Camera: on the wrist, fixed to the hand. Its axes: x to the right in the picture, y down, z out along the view.
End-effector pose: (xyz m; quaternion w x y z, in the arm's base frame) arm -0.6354 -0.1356 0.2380 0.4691 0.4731 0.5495 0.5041
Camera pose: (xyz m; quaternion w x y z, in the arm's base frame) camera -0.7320 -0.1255 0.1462 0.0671 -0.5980 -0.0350 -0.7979
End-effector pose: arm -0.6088 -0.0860 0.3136 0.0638 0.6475 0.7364 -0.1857
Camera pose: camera -0.6929 -0.0401 0.4068 0.1517 0.9831 0.0576 0.0846
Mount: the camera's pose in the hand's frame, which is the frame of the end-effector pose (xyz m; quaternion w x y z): 0.0244 -0.0957 -0.0900 0.6729 -0.1085 0.1293 0.7202
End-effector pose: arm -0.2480 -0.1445 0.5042 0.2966 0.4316 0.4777 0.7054
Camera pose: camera -0.3387 -0.1267 0.4078 0.3234 -0.5111 0.0276 -0.7959
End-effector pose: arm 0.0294 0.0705 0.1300 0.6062 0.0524 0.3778 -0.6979
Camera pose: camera -0.0963 0.1020 0.0976 0.8674 0.3318 0.3706 0.0147
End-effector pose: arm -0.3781 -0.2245 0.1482 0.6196 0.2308 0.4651 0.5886
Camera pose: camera -0.4082 -0.2442 0.0195 0.0421 -0.3470 -0.1630 -0.9227
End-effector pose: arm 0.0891 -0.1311 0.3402 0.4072 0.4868 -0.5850 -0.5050
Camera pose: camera 0.1866 -0.1741 0.2596 0.7662 -0.0726 -0.6368 -0.0471
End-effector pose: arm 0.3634 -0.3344 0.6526 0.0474 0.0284 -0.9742 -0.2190
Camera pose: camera 0.3519 -0.4608 0.6944 0.3187 -0.6593 -0.6461 -0.2153
